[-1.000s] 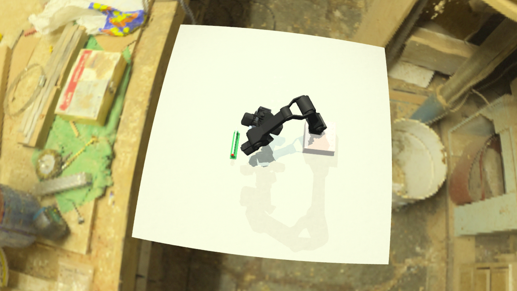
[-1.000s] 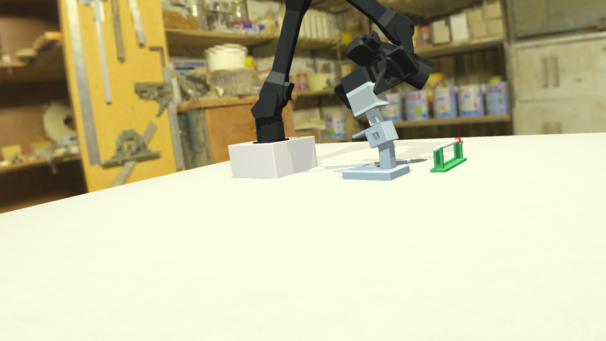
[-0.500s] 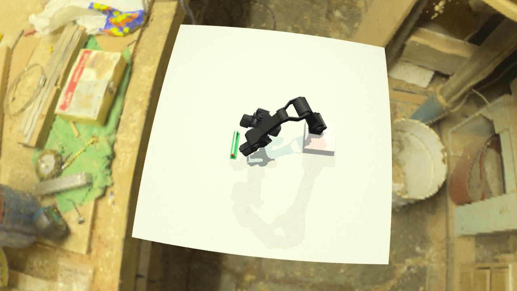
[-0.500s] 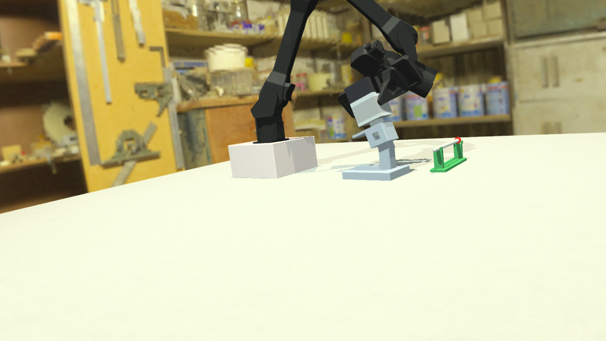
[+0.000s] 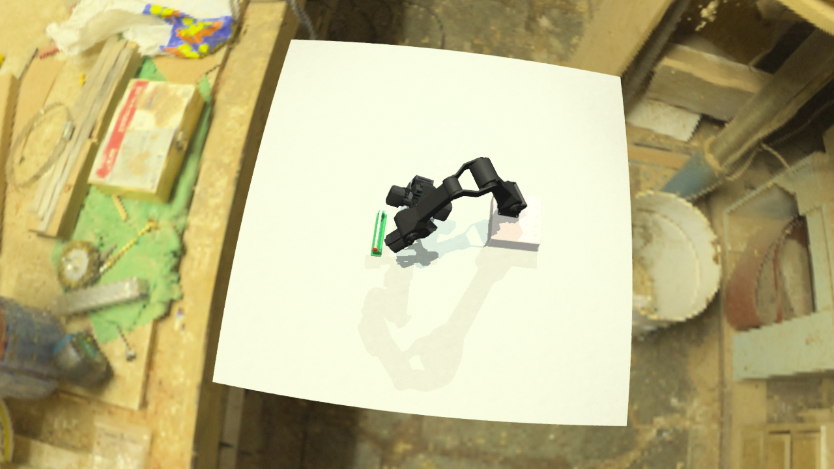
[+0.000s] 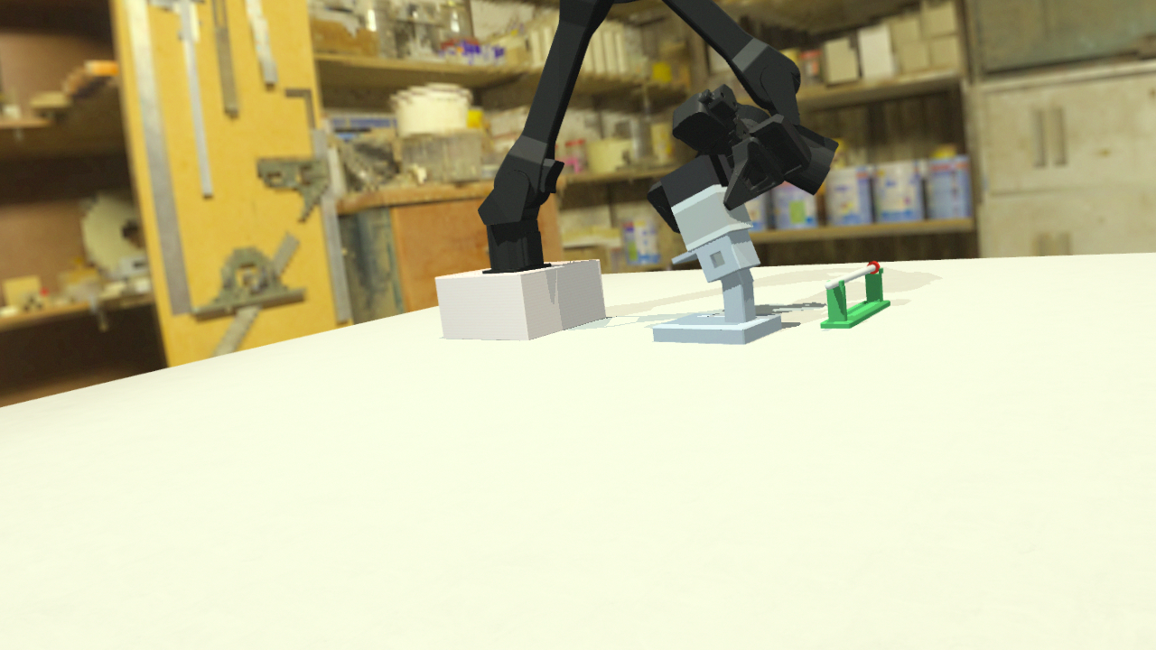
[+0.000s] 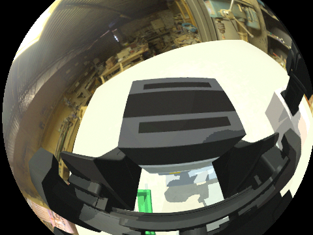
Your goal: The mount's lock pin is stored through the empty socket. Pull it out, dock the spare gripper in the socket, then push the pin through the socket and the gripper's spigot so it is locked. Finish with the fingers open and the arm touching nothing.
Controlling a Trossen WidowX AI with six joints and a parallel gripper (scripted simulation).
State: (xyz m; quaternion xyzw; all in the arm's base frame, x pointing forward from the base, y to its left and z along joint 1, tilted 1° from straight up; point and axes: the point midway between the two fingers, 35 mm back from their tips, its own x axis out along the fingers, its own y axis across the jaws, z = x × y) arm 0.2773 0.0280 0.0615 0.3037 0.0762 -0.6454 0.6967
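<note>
Now: gripper tip 20 mm to the right of the spare gripper. From my gripper tip the other things lie so: green cradle (130 mm to the left, 100 mm below, 100 mm ahead); then grey mount (70 mm below, 20 mm to the left).
</note>
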